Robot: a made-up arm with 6 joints.
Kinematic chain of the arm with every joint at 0, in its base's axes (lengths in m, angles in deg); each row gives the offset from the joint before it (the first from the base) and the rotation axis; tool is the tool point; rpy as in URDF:
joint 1: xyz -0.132 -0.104 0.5 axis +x
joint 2: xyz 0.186 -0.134 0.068 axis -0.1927 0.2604 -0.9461
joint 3: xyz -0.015 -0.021 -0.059 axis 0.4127 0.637 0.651
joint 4: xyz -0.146 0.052 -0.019 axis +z
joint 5: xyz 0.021 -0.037 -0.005 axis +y
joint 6: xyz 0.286 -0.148 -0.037 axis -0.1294 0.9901 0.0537
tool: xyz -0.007 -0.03 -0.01 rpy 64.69 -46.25 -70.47
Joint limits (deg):
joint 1: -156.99..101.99
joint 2: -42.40..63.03
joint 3: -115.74..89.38
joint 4: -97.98..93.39
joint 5: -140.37..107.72
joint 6: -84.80..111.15
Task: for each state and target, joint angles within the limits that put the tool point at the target. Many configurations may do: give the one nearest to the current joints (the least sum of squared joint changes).
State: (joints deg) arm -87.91 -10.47 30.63 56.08 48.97 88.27
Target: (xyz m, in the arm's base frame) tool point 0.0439 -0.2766 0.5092
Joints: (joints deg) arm -112.34 -14.03 41.87 45.74 25.91 86.37
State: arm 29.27 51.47 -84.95 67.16 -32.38 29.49
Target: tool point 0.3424 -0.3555 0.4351
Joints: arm 22.42 48.95 -91.28 88.49 -24.03 28.38
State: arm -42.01 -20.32 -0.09 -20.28 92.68 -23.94
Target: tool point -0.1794 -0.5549 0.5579
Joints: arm -50.45 -14.94 3.30 -21.57 96.17 -23.62
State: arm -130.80 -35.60 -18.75 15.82 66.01 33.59
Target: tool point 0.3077 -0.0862 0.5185
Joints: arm -135.64 -42.40 -45.78 47.78 24.75 34.98
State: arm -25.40 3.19 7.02 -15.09 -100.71 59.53
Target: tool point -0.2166 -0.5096 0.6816
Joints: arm 5.03 -16.11 7.16 -21.51 -125.06 60.92
